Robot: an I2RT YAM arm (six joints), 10 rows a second.
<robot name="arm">
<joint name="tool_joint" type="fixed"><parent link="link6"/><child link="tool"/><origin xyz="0 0 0" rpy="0 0 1.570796"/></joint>
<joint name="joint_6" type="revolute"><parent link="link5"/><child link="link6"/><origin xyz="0.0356 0 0.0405" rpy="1.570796 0 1.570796"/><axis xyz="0 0 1"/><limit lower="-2.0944" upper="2.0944"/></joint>
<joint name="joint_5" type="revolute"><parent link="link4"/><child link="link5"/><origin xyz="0.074 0.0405 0.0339" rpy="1.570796 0 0"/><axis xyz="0 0 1"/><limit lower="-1.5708" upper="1.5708"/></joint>
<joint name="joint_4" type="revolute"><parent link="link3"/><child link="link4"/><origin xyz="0.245 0.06 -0.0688" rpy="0 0 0"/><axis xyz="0 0 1"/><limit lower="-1.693" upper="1.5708"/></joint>
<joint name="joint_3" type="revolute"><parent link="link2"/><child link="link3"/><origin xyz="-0.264 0 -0.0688" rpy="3.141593 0 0"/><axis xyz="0 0 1"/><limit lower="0" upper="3.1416"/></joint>
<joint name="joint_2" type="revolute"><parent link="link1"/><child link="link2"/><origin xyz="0.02 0.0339 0.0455" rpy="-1.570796 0 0"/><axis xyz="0 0 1"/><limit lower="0" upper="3.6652"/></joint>
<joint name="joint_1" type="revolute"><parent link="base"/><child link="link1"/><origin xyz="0 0 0.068" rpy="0 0 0"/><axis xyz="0 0 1"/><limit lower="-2.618" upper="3.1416"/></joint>
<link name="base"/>
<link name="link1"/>
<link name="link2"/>
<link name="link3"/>
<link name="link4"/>
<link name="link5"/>
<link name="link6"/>
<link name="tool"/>
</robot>
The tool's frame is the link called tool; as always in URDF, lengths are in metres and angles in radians.
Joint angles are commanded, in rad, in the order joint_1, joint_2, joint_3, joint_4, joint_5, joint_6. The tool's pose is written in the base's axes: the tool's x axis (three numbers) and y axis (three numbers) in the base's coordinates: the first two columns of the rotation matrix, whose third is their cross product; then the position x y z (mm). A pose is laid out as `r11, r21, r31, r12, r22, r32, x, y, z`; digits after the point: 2 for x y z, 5 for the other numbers.
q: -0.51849 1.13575 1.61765 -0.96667 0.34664 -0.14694
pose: -0.50686, 0.13065, -0.85207, 0.66008, 0.69455, -0.28616, 161.75, -106.21, 469.54
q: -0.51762 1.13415 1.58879 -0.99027 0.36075 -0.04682
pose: -0.47705, 0.22124, -0.85057, 0.70519, 0.67396, -0.22020, 162.71, -107.11, 459.46
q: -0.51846 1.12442 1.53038 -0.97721 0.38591 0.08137
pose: -0.40841, 0.31970, -0.85498, 0.76987, 0.62388, -0.13447, 164.84, -109.47, 445.66
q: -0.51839 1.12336 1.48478 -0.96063 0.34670 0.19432
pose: -0.34362, 0.40509, -0.84725, 0.79097, 0.61118, -0.02858, 169.89, -110.84, 433.65
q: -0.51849 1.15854 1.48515 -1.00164 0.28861 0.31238
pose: -0.31120, 0.51676, -0.79757, 0.80255, 0.59239, 0.07067, 178.62, -113.58, 423.24
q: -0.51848 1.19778 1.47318 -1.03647 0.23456 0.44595
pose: -0.26953, 0.63676, -0.72242, 0.82511, 0.53951, 0.16770, 188.63, -117.15, 408.79
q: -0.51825 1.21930 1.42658 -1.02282 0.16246 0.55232
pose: -0.23144, 0.72799, -0.64534, 0.82999, 0.49380, 0.25939, 198.09, -119.59, 391.04
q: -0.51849 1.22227 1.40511 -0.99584 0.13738 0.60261
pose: -0.19518, 0.75778, -0.62264, 0.82937, 0.46638, 0.30762, 201.65, -120.67, 385.81
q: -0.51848 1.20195 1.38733 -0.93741 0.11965 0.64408
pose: -0.13357, 0.76258, -0.63295, 0.81027, 0.45177, 0.37332, 201.50, -119.86, 389.18
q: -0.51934 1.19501 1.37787 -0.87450 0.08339 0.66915
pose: -0.09295, 0.76519, -0.63706, 0.77508, 0.45723, 0.43610, 204.66, -120.41, 392.80
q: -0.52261 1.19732 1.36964 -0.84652 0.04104 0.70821
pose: -0.06839, 0.78944, -0.61001, 0.75176, 0.44275, 0.48870, 207.55, -121.24, 392.02
